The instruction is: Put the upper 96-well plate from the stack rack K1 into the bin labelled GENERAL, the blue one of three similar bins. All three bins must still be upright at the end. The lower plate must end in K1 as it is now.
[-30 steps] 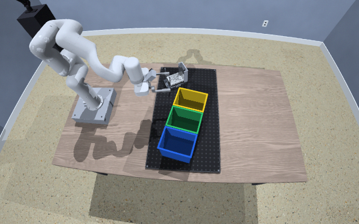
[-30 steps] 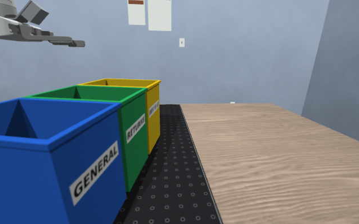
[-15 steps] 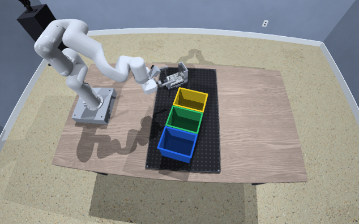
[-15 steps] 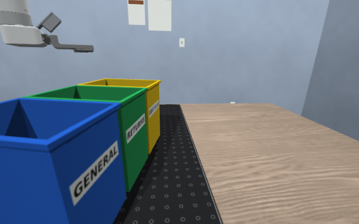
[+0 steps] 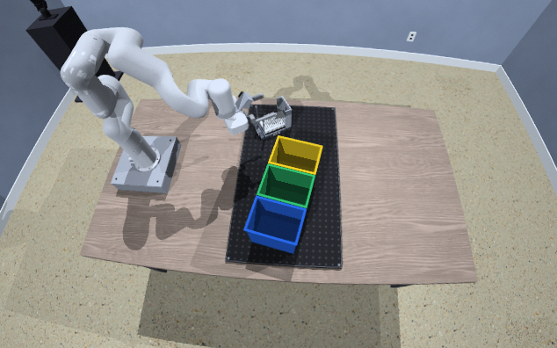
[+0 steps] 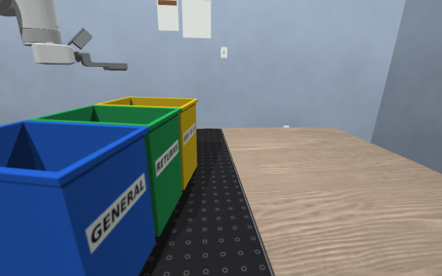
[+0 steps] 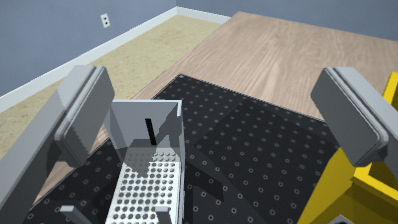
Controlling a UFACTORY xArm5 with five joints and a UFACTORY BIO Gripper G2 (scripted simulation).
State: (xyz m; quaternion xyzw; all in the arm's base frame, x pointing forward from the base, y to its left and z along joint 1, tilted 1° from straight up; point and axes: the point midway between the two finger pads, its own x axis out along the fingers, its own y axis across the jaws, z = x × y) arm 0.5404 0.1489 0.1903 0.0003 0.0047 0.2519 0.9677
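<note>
Right now the white 96-well plate is 21 cm below my hand, 10 cm to the left of it and 2 cm ahead of it. Also, from my hand: yellow bin (17 cm to the right, 16 cm below, 13 cm ahead); then green returns bin (30 cm to the right, 16 cm below, 10 cm ahead); then dark plate (23 cm below, 10 cm to the left, 2 cm ahead).
</note>
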